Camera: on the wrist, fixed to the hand. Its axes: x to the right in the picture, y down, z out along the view.
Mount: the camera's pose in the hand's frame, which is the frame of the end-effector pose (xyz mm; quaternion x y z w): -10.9 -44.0 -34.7 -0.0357 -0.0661 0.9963 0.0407
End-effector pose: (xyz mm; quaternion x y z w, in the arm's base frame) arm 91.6 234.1 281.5 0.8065 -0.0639 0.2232 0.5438
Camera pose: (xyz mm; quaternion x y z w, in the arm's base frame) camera 87.0 281.6 250.2 0.0355 0.8500 -0.4953 0.1757
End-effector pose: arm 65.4 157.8 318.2 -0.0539 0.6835 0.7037 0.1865
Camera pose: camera 84.1 121.5 278.3 -0.7186 -0.0441 -0.2424 0.6503
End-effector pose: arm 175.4 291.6 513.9 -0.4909 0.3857 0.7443 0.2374
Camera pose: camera 231.0 289.8 501.2 -0.4050 -0.4625 -0.3130 0.7239
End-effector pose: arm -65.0 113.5 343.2 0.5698 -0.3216 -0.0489 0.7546
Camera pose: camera -41.9 131.8 294.3 -0.3274 -0.6290 0.7007 0.0785
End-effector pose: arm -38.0 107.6 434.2 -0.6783 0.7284 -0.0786 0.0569
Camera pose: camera -0.7 116.8 476.4 0.6909 0.7045 0.1243 0.1046
